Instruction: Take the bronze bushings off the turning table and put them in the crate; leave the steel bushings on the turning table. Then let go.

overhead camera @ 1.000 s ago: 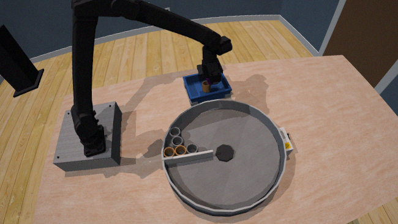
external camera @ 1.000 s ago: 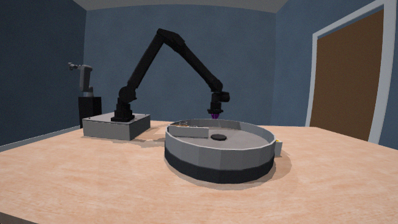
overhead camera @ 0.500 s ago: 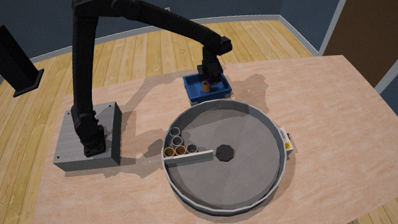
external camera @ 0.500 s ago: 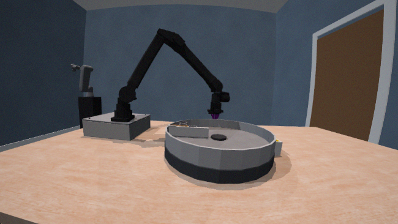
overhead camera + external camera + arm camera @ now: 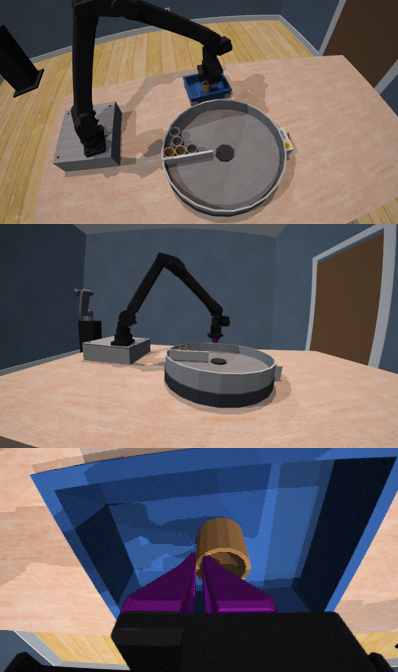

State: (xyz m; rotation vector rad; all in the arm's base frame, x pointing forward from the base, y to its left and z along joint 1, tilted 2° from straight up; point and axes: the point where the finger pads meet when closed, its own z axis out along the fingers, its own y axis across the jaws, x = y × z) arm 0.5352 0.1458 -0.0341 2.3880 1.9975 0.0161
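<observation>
Now: hand 2 cm past the blue crate and 2 cm above it. From my hand the other things lie so: turning table (34 cm to the right, 9 cm behind, 1 cm above).
</observation>
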